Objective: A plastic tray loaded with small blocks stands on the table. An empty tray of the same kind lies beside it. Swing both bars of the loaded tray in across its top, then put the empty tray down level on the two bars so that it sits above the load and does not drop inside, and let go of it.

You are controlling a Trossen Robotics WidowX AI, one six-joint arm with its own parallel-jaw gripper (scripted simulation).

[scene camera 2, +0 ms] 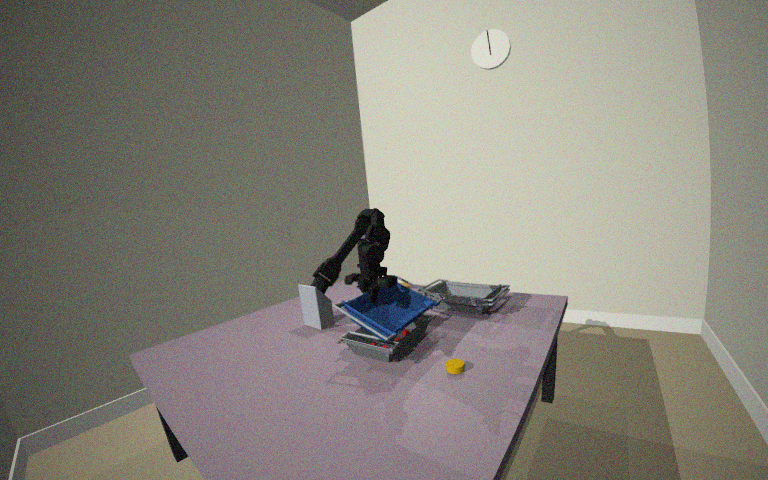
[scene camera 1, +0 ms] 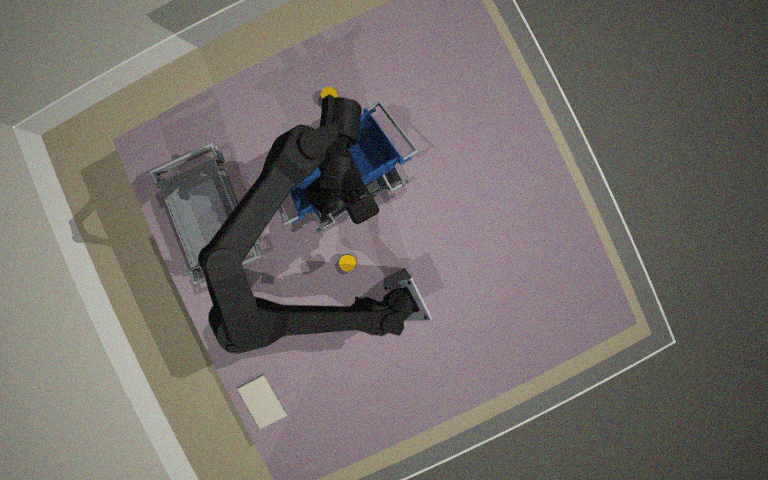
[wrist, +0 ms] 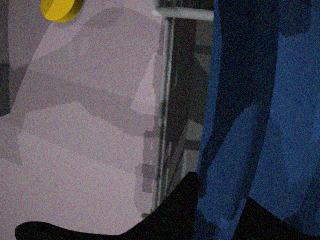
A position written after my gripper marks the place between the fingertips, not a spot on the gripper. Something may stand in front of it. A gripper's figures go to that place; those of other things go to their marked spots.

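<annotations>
A blue tray [scene camera 1: 374,155] is 64 cm from the lens, and my gripper [scene camera 1: 352,189] is 58 cm from the lens.
</annotations>
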